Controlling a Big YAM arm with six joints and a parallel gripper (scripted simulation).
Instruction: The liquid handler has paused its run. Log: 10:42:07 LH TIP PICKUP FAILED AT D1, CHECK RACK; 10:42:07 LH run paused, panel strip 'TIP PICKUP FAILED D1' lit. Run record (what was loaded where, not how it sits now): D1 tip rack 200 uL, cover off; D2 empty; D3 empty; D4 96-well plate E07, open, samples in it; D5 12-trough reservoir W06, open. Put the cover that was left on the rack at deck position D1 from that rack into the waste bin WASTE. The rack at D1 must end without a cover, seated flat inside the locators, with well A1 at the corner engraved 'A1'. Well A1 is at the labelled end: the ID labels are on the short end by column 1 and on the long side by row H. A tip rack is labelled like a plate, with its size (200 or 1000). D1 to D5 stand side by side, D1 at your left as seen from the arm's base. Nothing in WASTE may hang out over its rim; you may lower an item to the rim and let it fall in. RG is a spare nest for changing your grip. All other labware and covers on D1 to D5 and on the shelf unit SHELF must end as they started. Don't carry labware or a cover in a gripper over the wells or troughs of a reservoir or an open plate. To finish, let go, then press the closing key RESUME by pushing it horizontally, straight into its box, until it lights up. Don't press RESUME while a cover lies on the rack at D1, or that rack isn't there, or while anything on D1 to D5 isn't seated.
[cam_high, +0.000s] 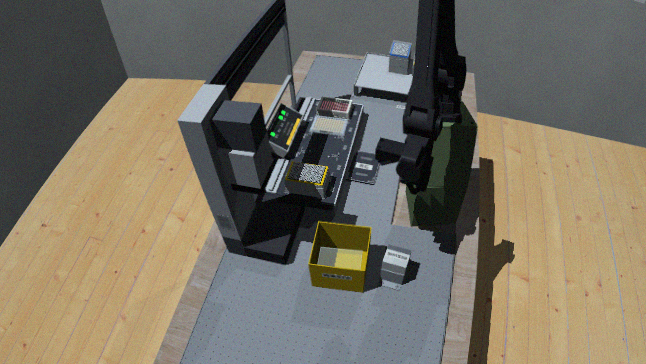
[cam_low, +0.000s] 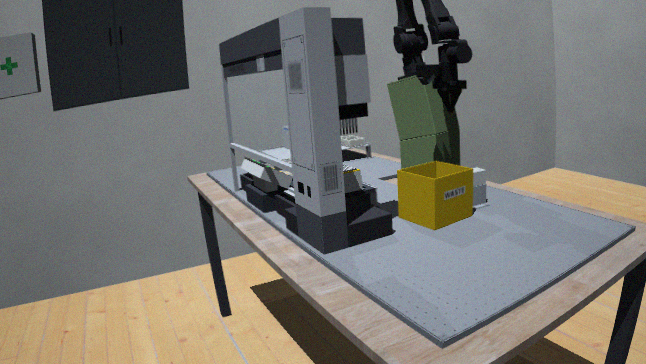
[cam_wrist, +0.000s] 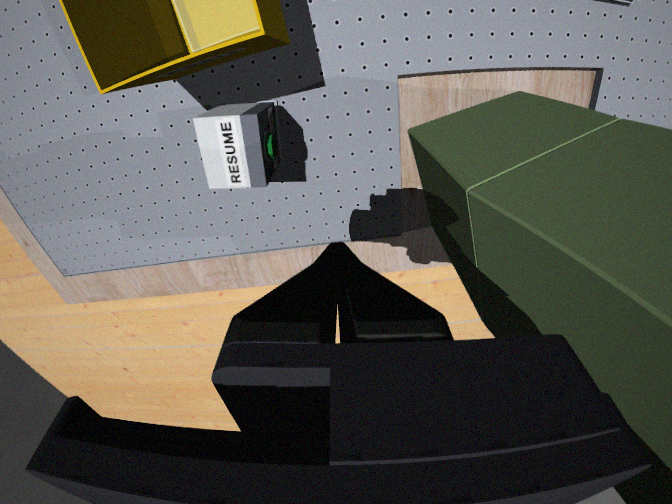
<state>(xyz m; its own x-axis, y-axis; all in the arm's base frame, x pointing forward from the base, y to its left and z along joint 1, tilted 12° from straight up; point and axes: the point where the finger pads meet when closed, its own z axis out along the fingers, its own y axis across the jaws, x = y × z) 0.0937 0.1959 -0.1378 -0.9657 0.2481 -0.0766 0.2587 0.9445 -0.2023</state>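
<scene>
Now: the grey resume box 210 mm below my hand, 80 mm to the left of it and 20 mm ahead of it. The rest, counted from my hand: clear cover: 250 mm below, 190 mm ahead, 80 mm to the left; yellow tip rack: 330 mm ahead, 180 mm to the right, 180 mm below; yellow waste bin: 230 mm below, 190 mm ahead, 90 mm to the left.
</scene>
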